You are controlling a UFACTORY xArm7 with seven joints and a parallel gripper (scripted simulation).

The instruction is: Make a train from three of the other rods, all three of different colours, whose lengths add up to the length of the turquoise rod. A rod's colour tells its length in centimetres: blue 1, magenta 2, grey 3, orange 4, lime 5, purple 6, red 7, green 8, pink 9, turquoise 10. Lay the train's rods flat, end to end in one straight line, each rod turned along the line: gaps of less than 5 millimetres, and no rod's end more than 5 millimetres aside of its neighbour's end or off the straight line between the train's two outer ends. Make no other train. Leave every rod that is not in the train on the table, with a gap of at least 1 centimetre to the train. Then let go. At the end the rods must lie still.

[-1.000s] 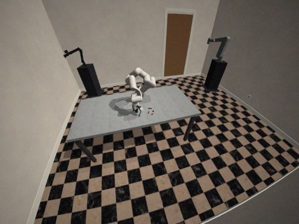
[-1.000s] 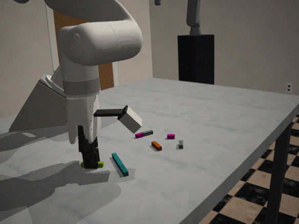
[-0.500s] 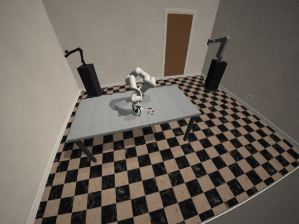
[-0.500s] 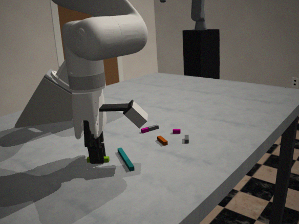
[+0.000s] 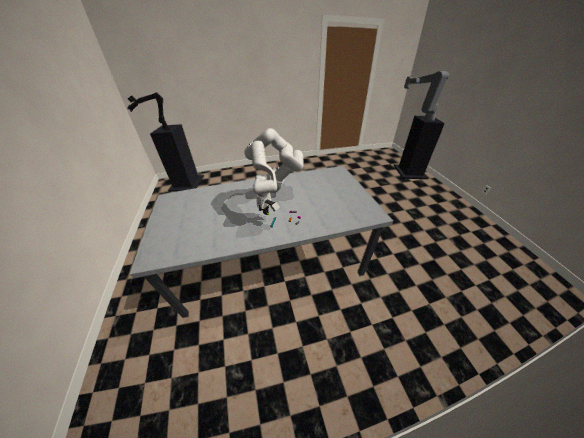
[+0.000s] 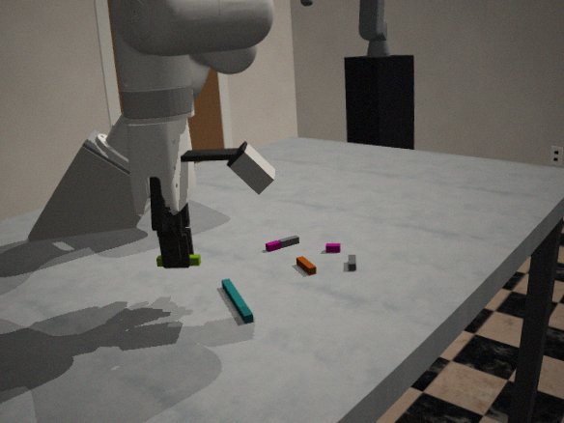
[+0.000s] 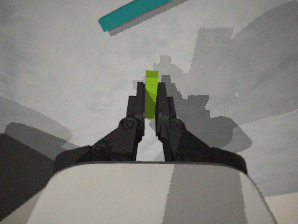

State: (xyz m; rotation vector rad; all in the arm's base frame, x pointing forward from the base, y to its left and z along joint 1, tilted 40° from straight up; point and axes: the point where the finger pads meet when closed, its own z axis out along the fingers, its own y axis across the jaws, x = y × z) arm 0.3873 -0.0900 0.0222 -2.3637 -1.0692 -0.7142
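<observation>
Right now the turquoise rod is 70 mm below my hand, 50 mm to the left of it and 40 mm ahead of it. From my hand the other things lie so: lime rod: 20 mm below; then orange rod: 170 mm to the left, 70 mm below, 10 mm ahead.
</observation>
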